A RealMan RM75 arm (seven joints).
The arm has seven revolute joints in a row. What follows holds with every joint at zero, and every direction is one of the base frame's. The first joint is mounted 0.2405 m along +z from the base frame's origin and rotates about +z. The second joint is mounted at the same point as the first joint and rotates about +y. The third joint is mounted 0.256 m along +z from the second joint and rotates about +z. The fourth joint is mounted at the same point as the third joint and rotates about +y. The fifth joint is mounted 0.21 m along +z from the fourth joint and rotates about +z. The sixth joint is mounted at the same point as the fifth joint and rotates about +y. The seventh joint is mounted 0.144 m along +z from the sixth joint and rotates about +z. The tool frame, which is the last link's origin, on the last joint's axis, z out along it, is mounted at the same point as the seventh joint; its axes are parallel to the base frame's.
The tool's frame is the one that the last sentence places.
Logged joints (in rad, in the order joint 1, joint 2, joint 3, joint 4, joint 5, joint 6, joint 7), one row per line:
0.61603, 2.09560, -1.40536, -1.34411, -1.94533, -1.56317, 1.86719
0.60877, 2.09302, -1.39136, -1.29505, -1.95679, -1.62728, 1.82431
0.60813, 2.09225, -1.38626, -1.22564, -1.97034, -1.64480, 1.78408
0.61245, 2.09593, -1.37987, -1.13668, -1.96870, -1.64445, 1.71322
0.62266, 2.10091, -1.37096, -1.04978, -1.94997, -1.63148, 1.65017
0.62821, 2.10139, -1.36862, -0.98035, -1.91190, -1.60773, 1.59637
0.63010, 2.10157, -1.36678, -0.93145, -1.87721, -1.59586, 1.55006
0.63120, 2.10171, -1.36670, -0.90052, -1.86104, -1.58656, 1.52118
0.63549, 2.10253, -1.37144, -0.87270, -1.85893, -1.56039, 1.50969
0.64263, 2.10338, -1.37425, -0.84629, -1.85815, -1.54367, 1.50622
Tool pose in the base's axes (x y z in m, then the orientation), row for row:
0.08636, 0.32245, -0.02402, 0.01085, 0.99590, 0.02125, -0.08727
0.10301, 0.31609, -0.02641, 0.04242, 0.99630, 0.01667, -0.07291
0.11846, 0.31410, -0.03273, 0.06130, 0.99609, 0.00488, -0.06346
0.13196, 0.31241, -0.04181, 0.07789, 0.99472, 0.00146, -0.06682
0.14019, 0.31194, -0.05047, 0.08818, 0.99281, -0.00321, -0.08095
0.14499, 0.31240, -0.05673, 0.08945, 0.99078, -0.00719, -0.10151
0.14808, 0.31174, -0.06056, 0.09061, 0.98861, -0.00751, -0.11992
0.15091, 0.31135, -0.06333, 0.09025, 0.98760, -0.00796, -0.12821
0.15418, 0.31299, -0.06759, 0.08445, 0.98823, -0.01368, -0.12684
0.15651, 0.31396, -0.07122, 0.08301, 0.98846, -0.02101, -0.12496
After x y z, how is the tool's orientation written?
As a quaternion, w x y z.
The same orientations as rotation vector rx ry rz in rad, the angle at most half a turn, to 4 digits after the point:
3.1073, 0.0663, -0.2723
3.0482, 0.0510, -0.2231
3.0128, 0.0148, -0.1919
2.9789, 0.0044, -0.2001
2.9552, -0.0096, -0.2410
2.9469, -0.0214, -0.3019
2.9385, -0.0223, -0.3564
2.9361, -0.0237, -0.3812
2.9480, -0.0408, -0.3784
2.9512, -0.0627, -0.3731

